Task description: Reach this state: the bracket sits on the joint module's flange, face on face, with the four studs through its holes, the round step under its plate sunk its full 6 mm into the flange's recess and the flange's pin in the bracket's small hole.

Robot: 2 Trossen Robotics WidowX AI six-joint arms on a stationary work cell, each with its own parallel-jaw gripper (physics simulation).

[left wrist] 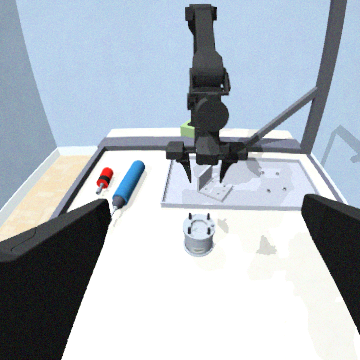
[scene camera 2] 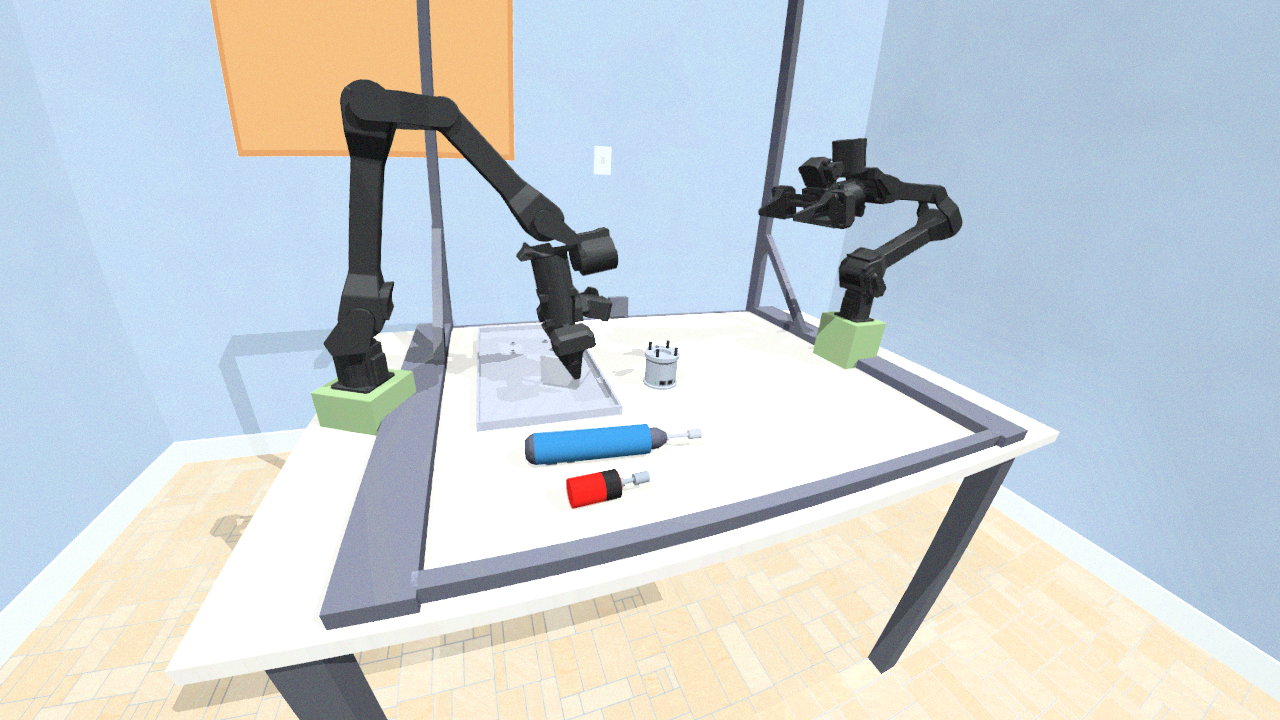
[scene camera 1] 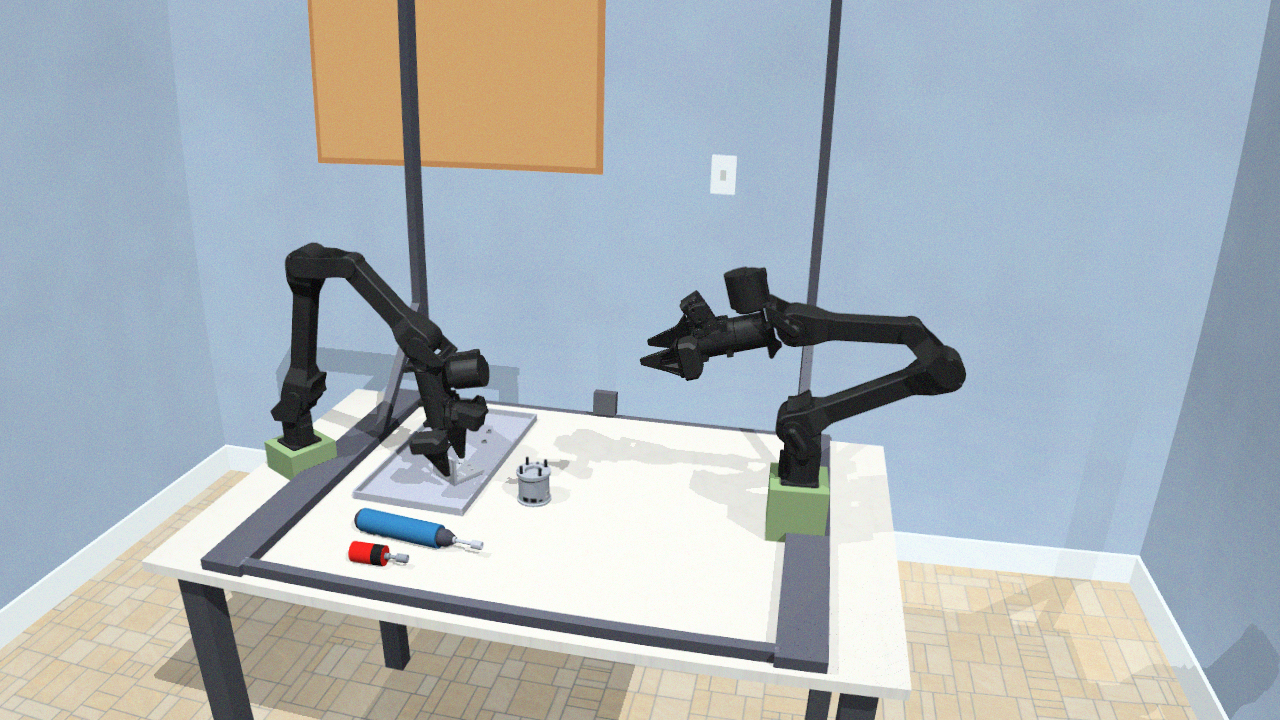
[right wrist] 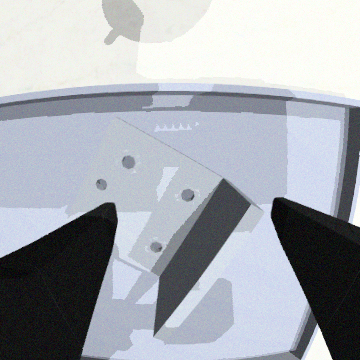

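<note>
The grey L-shaped bracket lies in the tray, its holed plate flat and its other plate upright. The joint module stands upright on the table beside the tray, its four dark studs pointing up. My right gripper is open and low over the bracket. In the right wrist view the upright plate runs slantwise between its fingertips. My left gripper is open and empty, high above the table.
Several small nuts lie at the tray's other end. A blue driver and a shorter red driver lie near the front frame bar.
</note>
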